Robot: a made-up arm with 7 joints. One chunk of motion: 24 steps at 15 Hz.
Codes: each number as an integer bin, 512 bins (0 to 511) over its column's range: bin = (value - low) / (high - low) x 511, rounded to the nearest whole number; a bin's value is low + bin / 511 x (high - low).
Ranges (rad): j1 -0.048..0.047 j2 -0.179..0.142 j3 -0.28..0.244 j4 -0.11..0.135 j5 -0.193..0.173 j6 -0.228..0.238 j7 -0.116..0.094
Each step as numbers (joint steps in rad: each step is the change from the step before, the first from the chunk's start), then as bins.
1 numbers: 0.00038 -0.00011 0.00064 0.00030 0.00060 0.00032 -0.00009
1 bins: 260 285 274 230 270 250 282
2 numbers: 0.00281 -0.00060 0.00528 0.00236 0.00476 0.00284 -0.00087
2 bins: 273 284 278 234 276 253 280
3 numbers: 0.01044 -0.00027 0.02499 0.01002 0.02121 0.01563 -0.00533
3 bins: 314 285 297 250 299 267 269
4 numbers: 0.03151 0.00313 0.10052 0.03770 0.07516 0.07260 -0.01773
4 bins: 428 290 371 308 374 330 239
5 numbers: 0.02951 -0.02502 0.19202 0.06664 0.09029 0.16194 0.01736
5 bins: 417 245 460 368 396 428 325
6 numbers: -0.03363 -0.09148 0.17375 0.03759 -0.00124 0.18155 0.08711
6 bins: 77 139 442 308 268 449 494
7 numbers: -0.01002 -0.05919 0.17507 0.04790 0.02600 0.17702 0.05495
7 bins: 204 191 444 329 306 444 416
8 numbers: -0.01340 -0.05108 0.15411 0.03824 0.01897 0.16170 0.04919
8 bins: 186 204 423 309 296 427 402
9 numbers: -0.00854 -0.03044 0.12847 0.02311 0.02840 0.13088 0.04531
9 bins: 212 236 398 278 309 394 393
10 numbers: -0.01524 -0.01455 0.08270 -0.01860 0.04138 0.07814 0.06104
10 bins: 176 262 354 191 327 336 431
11 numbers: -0.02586 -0.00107 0.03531 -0.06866 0.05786 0.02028 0.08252
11 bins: 119 283 307 86 350 272 483
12 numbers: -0.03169 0.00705 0.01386 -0.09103 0.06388 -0.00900 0.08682
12 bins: 88 296 287 40 359 240 494
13 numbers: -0.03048 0.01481 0.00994 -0.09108 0.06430 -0.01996 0.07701
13 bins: 94 309 283 39 359 228 470
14 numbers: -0.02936 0.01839 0.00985 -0.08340 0.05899 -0.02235 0.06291
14 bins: 100 314 283 55 352 226 435
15 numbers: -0.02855 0.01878 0.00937 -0.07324 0.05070 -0.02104 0.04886
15 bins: 105 315 282 77 340 227 401
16 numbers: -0.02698 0.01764 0.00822 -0.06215 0.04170 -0.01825 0.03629
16 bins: 113 313 281 100 328 230 371
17 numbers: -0.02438 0.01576 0.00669 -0.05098 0.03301 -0.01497 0.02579
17 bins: 127 310 280 123 316 234 345
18 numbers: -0.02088 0.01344 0.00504 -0.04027 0.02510 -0.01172 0.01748
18 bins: 146 306 278 145 305 237 325
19 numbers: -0.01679 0.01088 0.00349 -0.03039 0.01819 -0.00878 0.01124
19 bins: 168 302 276 166 295 240 310
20 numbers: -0.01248 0.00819 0.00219 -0.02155 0.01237 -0.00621 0.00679
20 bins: 191 298 275 184 287 243 299
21 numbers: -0.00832 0.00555 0.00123 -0.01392 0.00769 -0.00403 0.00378
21 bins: 213 294 274 200 280 246 291
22 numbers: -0.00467 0.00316 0.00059 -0.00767 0.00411 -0.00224 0.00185
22 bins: 233 290 274 213 275 248 287
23 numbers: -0.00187 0.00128 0.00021 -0.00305 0.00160 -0.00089 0.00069
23 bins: 248 287 273 223 272 249 284
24 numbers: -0.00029 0.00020 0.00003 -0.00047 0.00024 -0.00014 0.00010
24 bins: 257 285 273 228 270 250 283
